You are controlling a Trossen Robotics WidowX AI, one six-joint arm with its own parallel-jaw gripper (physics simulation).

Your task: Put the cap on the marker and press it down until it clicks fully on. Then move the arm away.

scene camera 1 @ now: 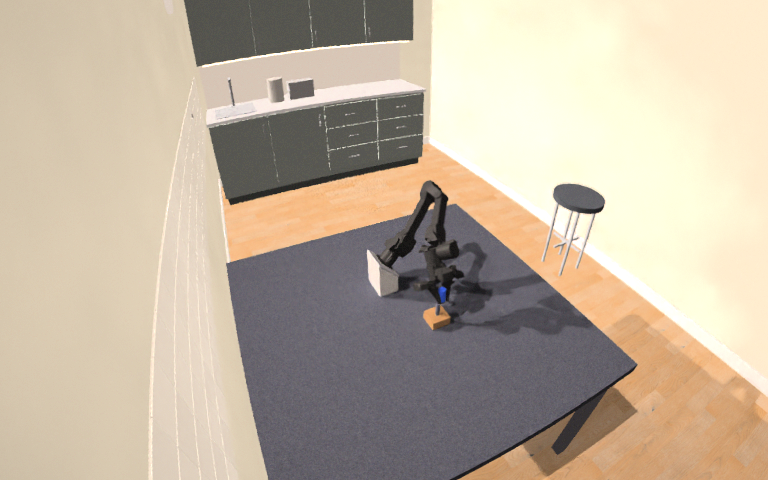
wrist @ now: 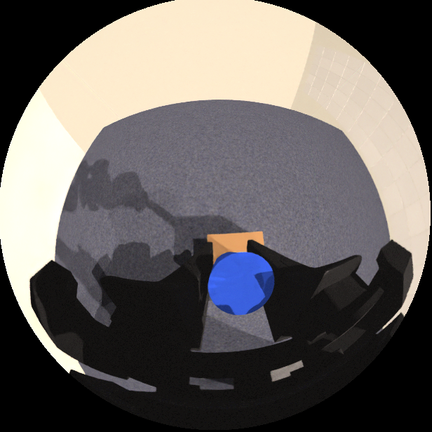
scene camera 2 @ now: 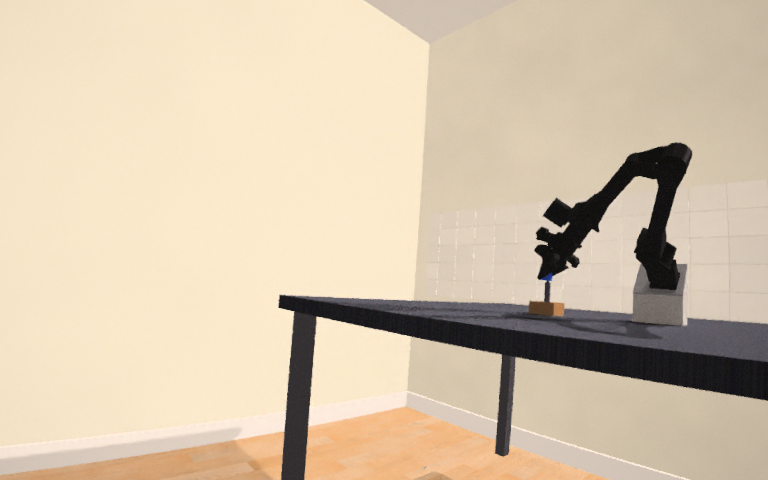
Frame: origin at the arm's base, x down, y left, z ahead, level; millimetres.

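Seen in the pictures: gripper, fingertip midpoint: (scene camera 1: 444, 302) (scene camera 2: 540, 279); arm's base, link origin: (scene camera 1: 384, 262) (scene camera 2: 664, 280).
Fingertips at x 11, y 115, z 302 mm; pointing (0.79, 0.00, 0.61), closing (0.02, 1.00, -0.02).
Observation:
Pixels of each thing's middle, then the offset from my fingertips to it. Level surfaces: height alone.
- blue cap, body centre: (scene camera 2: 547, 271) (scene camera 1: 442, 294) dx -23, dy +0, dz -20 mm
- grey marker, body centre: (scene camera 2: 547, 290) (scene camera 1: 437, 307) dx +31, dy -16, dz -14 mm
- orange-brown block, body centre: (scene camera 2: 546, 308) (scene camera 1: 436, 317) dx +84, dy -16, dz -14 mm
- dark table, surface height: dx +102 mm
The blue cap (scene camera 1: 442, 294) (scene camera 2: 546, 277) (wrist: 241, 283) is between the fingers of my gripper (scene camera 1: 442, 297) (scene camera 2: 545, 276) (wrist: 229, 245), which is shut on it. The grey marker (scene camera 1: 437, 310) (scene camera 2: 547, 292) stands upright in the orange-brown block (scene camera 1: 436, 320) (scene camera 2: 545, 309) (wrist: 227, 241) on the table. The cap is right above the marker's top end, roughly in line with it in scene camera 2; whether they touch is too small to tell. Most of the marker's shaft shows below the cap. In the wrist view the cap and fingers hide the marker and part of the block.
The dark table (scene camera 1: 339, 384) (scene camera 2: 453, 316) (wrist: 225, 160) carries the arm's pale base block (scene camera 1: 381, 278) (scene camera 2: 659, 308), behind the orange-brown block in scene camera 1. A black-topped stool (scene camera 1: 578, 198) stands beyond the table's right edge. A kitchen counter (scene camera 1: 362, 94) is at the back.

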